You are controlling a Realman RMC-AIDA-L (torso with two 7-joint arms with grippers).
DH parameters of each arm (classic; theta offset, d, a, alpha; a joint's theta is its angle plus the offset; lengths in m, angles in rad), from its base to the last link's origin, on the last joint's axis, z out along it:
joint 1: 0 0.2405 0 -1.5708
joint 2: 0 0 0 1.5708
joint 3: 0 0.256 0 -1.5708
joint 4: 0 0 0 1.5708
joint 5: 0 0.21 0 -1.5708
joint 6: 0 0 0 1.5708
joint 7: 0 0.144 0 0
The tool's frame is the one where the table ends.
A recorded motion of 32 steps. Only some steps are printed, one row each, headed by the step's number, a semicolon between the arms.
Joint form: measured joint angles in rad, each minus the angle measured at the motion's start. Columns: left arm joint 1, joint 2, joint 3, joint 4, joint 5, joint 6, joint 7; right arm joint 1, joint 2, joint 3, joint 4, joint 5, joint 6, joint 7.
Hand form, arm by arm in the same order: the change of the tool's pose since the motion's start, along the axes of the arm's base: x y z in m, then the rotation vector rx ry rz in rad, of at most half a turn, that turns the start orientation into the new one. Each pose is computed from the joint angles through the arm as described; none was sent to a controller.
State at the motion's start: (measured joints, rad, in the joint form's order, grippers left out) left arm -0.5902 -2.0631 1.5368 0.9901 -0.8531 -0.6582 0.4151; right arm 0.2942 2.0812 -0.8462 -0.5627 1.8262 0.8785 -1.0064
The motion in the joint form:
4: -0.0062 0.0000 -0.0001 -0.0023 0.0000 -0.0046 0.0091; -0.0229 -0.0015 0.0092 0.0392 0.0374 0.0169 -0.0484
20: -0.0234 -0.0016 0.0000 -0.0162 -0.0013 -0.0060 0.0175; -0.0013 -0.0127 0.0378 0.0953 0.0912 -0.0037 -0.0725
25: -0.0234 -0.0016 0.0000 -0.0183 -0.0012 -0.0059 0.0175; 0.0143 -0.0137 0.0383 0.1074 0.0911 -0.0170 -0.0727
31: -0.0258 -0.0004 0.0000 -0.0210 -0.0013 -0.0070 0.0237; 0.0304 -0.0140 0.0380 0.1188 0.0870 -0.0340 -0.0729
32: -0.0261 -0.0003 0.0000 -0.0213 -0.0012 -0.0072 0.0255; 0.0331 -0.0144 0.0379 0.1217 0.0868 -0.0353 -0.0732
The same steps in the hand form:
4: 0.0018 0.0006 -0.0006 -0.0065 0.0068 -0.0098; 0.0106 -0.0131 -0.0033 0.0121 0.0077 -0.0226
20: 0.0053 0.0024 -0.0031 -0.0157 0.0131 -0.0205; 0.0177 -0.0108 -0.0003 0.0536 0.0370 -0.0682
25: 0.0047 0.0023 -0.0033 -0.0165 0.0137 -0.0187; 0.0162 -0.0066 -0.0024 0.0490 0.0376 -0.0729
31: 0.0046 0.0026 -0.0033 -0.0188 0.0193 -0.0232; 0.0148 -0.0024 -0.0052 0.0410 0.0341 -0.0790
32: 0.0046 0.0027 -0.0033 -0.0193 0.0207 -0.0245; 0.0145 -0.0018 -0.0057 0.0394 0.0343 -0.0791

